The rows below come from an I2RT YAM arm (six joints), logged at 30 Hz.
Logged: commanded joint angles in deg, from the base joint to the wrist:
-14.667 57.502 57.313 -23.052 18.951 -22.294
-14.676 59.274 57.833 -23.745 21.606 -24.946
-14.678 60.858 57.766 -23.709 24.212 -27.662
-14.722 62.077 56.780 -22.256 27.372 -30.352
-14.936 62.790 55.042 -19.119 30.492 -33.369
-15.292 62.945 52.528 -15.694 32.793 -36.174
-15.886 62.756 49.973 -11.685 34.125 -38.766
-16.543 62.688 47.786 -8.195 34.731 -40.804
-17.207 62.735 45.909 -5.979 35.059 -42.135
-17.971 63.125 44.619 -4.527 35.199 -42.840
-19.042 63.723 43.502 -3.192 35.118 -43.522
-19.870 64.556 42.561 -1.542 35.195 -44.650
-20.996 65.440 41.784 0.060 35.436 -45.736
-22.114 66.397 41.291 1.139 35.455 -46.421
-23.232 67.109 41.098 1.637 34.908 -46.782
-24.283 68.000 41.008 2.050 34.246 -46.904
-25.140 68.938 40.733 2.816 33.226 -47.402
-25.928 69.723 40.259 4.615 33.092 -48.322
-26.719 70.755 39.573 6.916 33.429 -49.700
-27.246 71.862 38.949 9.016 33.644 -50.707
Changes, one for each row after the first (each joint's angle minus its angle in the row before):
-0.009 1.772 0.520 -0.693 2.655 -2.652
-0.002 1.584 -0.067 0.036 2.606 -2.716
-0.044 1.219 -0.986 1.453 3.160 -2.690
-0.214 0.713 -1.738 3.137 3.120 -3.017
-0.356 0.155 -2.514 3.425 2.301 -2.805
-0.594 -0.189 -2.555 4.009 1.332 -2.592
-0.657 -0.068 -2.187 3.490 0.606 -2.038
-0.664 0.047 -1.877 2.216 0.328 -1.331
-0.764 0.390 -1.290 1.452 0.140 -0.705
-1.071 0.598 -1.117 1.335 -0.081 -0.682
-0.828 0.833 -0.941 1.650 0.077 -1.128
-1.126 0.884 -0.777 1.602 0.241 -1.086
-1.118 0.957 -0.493 1.079 0.019 -0.685
-1.118 0.712 -0.193 0.498 -0.547 -0.361
-1.051 0.891 -0.090 0.413 -0.662 -0.122
-0.857 0.938 -0.275 0.766 -1.020 -0.498
-0.788 0.785 -0.474 1.799 -0.134 -0.920
-0.791 1.032 -0.686 2.301 0.337 -1.378
-0.527 1.107 -0.624 2.100 0.215 -1.007

